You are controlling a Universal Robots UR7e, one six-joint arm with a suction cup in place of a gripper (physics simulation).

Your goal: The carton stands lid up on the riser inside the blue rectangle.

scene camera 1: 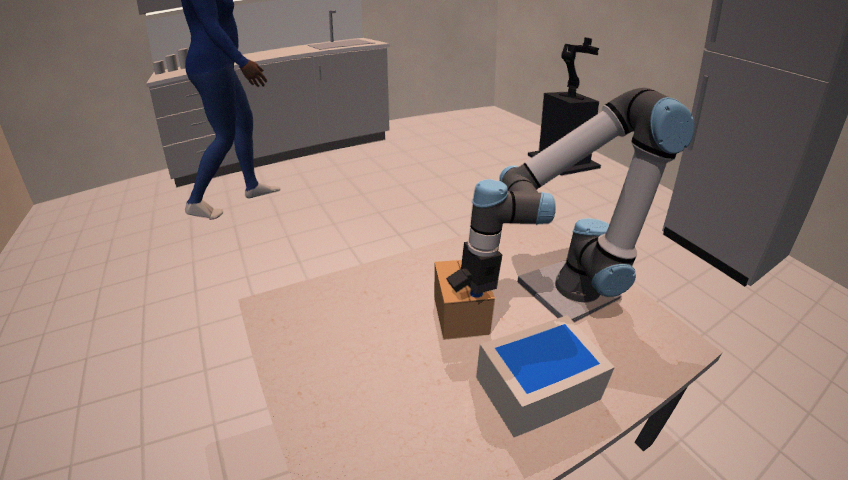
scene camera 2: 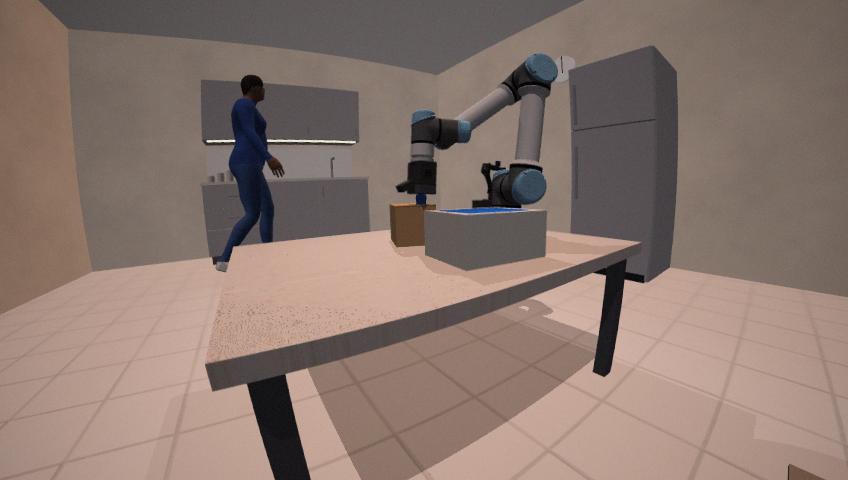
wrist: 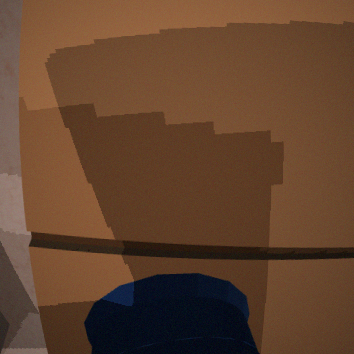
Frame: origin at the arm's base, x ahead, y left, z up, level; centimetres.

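Where they show: hand, tool point: (scene camera 1: 475, 297) (scene camera 2: 420, 208) (wrist: 163, 277); arm's base, link origin: (scene camera 1: 578, 287).
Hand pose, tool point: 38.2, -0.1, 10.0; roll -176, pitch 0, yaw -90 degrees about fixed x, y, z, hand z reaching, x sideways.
Things, the pixels of their top centre, and the offset from my tool point, as dx, dy, dz. Level surfaces: height alone.
- brown carton, top centre: (scene camera 1: 463, 279) (scene camera 2: 410, 204) +0.1, -6.7, +1.3
- table, surface height: dz -11.7
- grey riser, top centre: (scene camera 1: 547, 356) (scene camera 2: 484, 210) -4.3, +26.2, +0.4
- blue rectangle, top centre: (scene camera 1: 547, 356) (scene camera 2: 484, 210) -4.3, +26.2, +0.4
The brown carton (scene camera 1: 462, 313) (scene camera 2: 406, 225) (wrist: 175, 70) stands lid up on the table (scene camera 1: 354, 370) (scene camera 2: 331, 286), just left of the grey riser (scene camera 1: 534, 400) (scene camera 2: 483, 241). The lid's dark seam shows in the wrist view. My blue suction cup (scene camera 1: 476, 292) (scene camera 2: 420, 199) (wrist: 172, 309) points straight down and presses on the carton's lid near its right edge. The blue rectangle (scene camera 1: 546, 356) (scene camera 2: 480, 210) on top of the riser is bare. The carton's base rests on the table.
The arm's base (scene camera 1: 594, 274) stands on a grey plate behind the riser. A person in blue (scene camera 1: 220, 101) (scene camera 2: 251, 167) walks by the kitchen counter (scene camera 1: 307, 95). A grey fridge (scene camera 1: 767, 130) (scene camera 2: 617, 154) stands at the right. A black pedestal (scene camera 1: 567, 119) stands behind the table.
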